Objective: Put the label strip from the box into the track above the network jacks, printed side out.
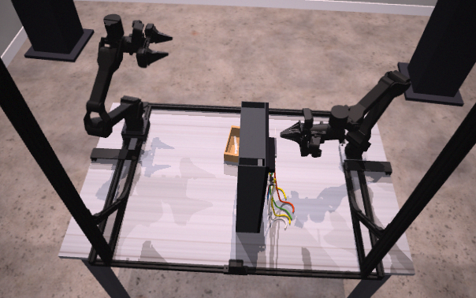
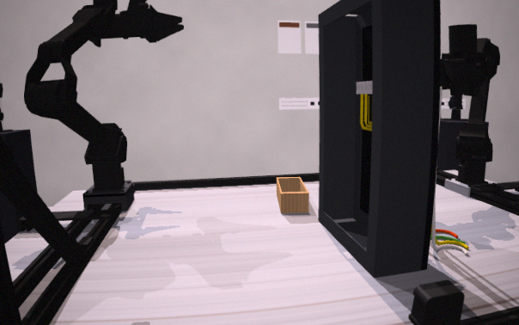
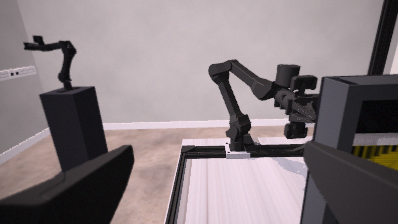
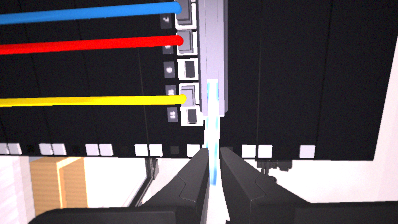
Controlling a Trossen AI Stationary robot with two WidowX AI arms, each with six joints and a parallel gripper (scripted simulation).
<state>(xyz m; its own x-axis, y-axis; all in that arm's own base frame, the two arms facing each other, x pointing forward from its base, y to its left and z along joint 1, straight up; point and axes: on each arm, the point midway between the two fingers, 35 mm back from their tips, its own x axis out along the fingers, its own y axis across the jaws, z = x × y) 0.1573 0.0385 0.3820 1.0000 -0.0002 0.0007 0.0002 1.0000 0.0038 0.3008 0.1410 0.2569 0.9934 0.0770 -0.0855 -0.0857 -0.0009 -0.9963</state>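
Now: the pale blue label strip 1 cm behind my right hand and 5 cm to the left of it. Also, from my right hand: black frame rail: 11 cm behind, 12 cm to the left, 12 cm above; box: 15 cm ahead, 20 cm to the left, 27 cm below.
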